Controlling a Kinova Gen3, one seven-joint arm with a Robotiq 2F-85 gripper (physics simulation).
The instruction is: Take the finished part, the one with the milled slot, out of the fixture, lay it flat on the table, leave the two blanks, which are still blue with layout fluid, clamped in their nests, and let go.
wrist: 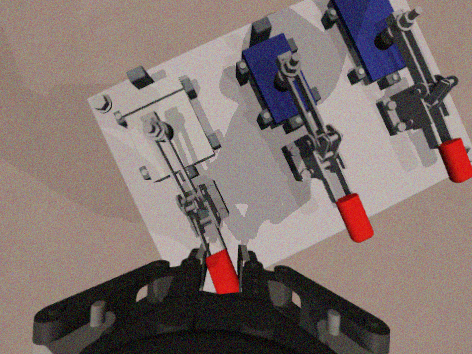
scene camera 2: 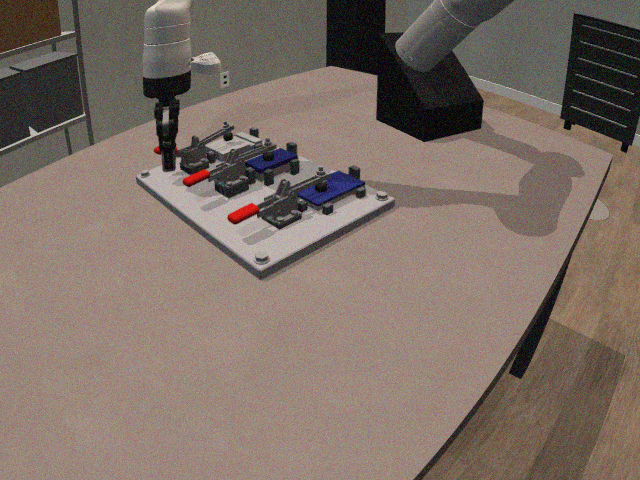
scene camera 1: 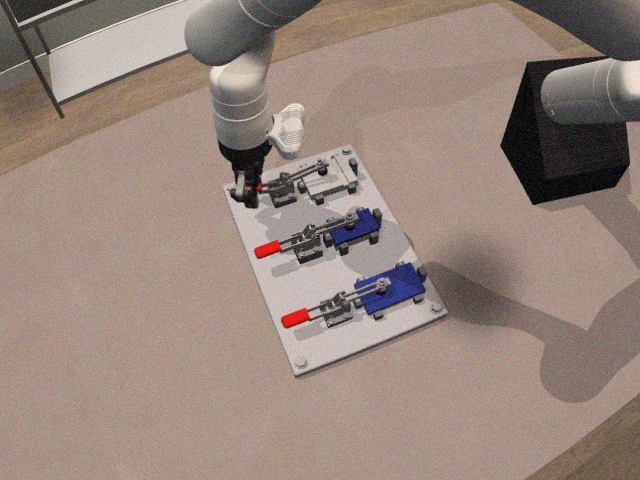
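Seen in the pictures: gripper, fingertip midpoint: (wrist: 223, 254) (scene camera 2: 169, 166) (scene camera 1: 253, 198); arm's base at its link origin: (scene camera 2: 414, 54) (scene camera 1: 563, 97).
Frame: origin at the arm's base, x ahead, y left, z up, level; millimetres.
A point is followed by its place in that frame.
The finished part (scene camera 1: 330, 184) {x 395, y -43, z -122 mm} (scene camera 2: 242, 145) {x 388, y -40, z -122 mm} (wrist: 199, 142) {x 417, y -41, z -122 mm}, pale and bare metal, sits flat in its nest at one end of the fixture plate (scene camera 1: 336, 346) {x 476, y 207, z -143 mm} (scene camera 2: 217, 222) {x 527, y 110, z -143 mm} (wrist: 150, 210) {x 456, y -115, z -143 mm}, under its toggle clamp's arm. Two blue blanks, the middle one (scene camera 1: 367, 225) {x 371, y 53, z -117 mm} (scene camera 2: 284, 157) {x 376, y 57, z -117 mm} (wrist: 261, 65) {x 376, y 34, z -117 mm} and the far one (scene camera 1: 407, 284) {x 352, y 160, z -127 mm} (scene camera 2: 345, 184) {x 356, y 165, z -127 mm} (wrist: 360, 30) {x 374, y 139, z -127 mm}, lie in their nests under their clamp arms. My gripper (scene camera 1: 245, 195) {x 517, y -60, z -122 mm} (scene camera 2: 168, 161) {x 517, y -60, z -122 mm} (wrist: 223, 254) {x 517, y -60, z -122 mm}, pointing down, is shut on the red handle (scene camera 1: 258, 188) {x 507, y -52, z -92 mm} (scene camera 2: 159, 149) {x 534, y -51, z -84 mm} (wrist: 222, 275) {x 517, y -59, z -88 mm} of the finished part's clamp. Its fingers partly hide the handle in both scene views.
The middle clamp's red handle (scene camera 1: 267, 249) {x 524, y 54, z -97 mm} (scene camera 2: 196, 177) {x 525, y 58, z -98 mm} (wrist: 355, 218) {x 521, y 49, z -97 mm} is beside the gripper, and the far clamp's handle (scene camera 1: 295, 317) {x 518, y 162, z -107 mm} (scene camera 2: 242, 213) {x 522, y 167, z -107 mm} (wrist: 455, 161) {x 516, y 155, z -107 mm} lies beyond it. Upright stop posts stand around the nests. The robot's black base (scene camera 1: 568, 170) {x 20, y 87, z -83 mm} (scene camera 2: 429, 121) {x 60, y 89, z -116 mm} stands behind the fixture.
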